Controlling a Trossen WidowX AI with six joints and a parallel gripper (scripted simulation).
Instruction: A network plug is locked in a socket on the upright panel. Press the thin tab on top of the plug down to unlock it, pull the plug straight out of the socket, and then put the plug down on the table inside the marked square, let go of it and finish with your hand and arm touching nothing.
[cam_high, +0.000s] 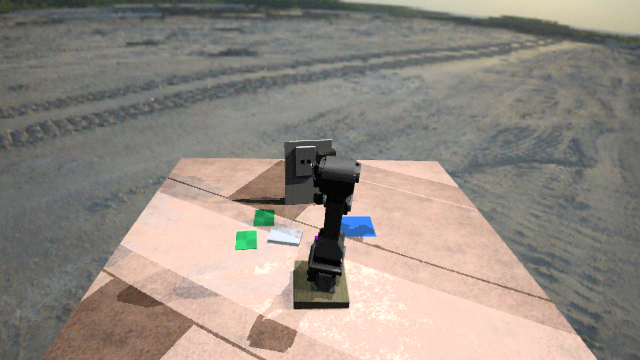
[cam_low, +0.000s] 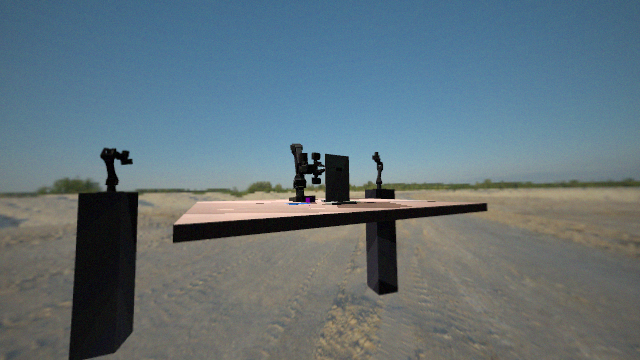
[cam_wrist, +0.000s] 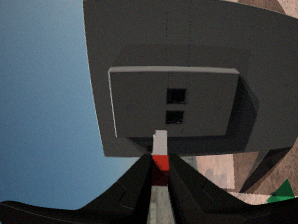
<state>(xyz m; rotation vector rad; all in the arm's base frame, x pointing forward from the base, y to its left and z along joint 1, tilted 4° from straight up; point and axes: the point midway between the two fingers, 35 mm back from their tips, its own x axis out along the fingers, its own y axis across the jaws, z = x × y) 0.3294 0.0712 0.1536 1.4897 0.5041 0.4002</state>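
Now: the grey upright panel 90 mm below my gripper tip, 90 mm ahead of it and 40 mm to the left of it. Also, from my gripper tip: network plug 190 mm below, 160 mm behind, 60 mm to the right.
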